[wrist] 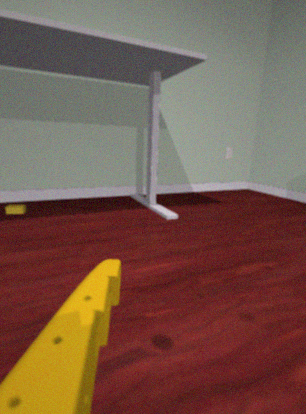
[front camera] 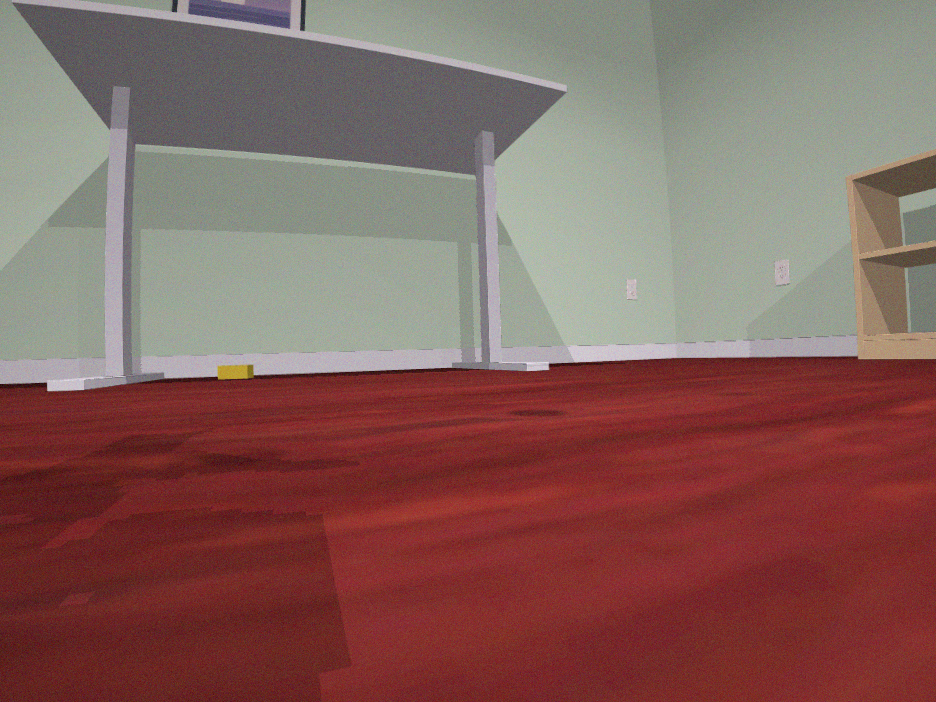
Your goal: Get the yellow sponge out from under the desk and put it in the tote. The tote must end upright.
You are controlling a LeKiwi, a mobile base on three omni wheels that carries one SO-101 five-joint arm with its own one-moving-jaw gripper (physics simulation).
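Places are measured from the arm's base along level axes (x left, y up, z ahead), in millimetres.
Pixels of known places: hand, tool point: (wrist: 119, 276).
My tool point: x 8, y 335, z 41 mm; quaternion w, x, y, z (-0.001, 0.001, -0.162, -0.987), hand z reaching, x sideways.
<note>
For each thing: its top centre in the pictures, then the offset to it from my tool point. "*": a spot on its surface instead. Level surfaces: height alone.
- yellow sponge, top centre: (front camera: 235, 365) (wrist: 15, 205) dx +790, dy -380, dz +1472 mm
- desk, surface height: dy +500 mm
- left desk leg, surface spot: (front camera: 117, 249) * dx +1042, dy -20, dz +1233 mm
- right desk leg, surface spot: (front camera: 489, 256) (wrist: 153, 149) * dx -93, dy +1, dz +1683 mm
The yellow sponge (front camera: 235, 371) (wrist: 15, 209) lies on the floor beneath the desk (front camera: 302, 98) (wrist: 100, 55), close to the back wall. In the front camera view it is between the two desk legs, nearer the left one; in the wrist view it is at the far left edge. My gripper (wrist: 115, 267) is fully open: its fixed notched jaw shows at the lower left of the wrist view and the moving jaw is out of the picture. The jaw is far from the sponge. The gripper does not show in the front camera view. The tote does not show in either view.
The left desk leg (front camera: 117, 249) and right desk leg (front camera: 489, 256) (wrist: 153, 145) stand on long feet that reach forward along the floor. A wooden shelf unit (front camera: 855, 264) stands at the far right. A framed picture (front camera: 302, 16) is above the desk's top edge.
</note>
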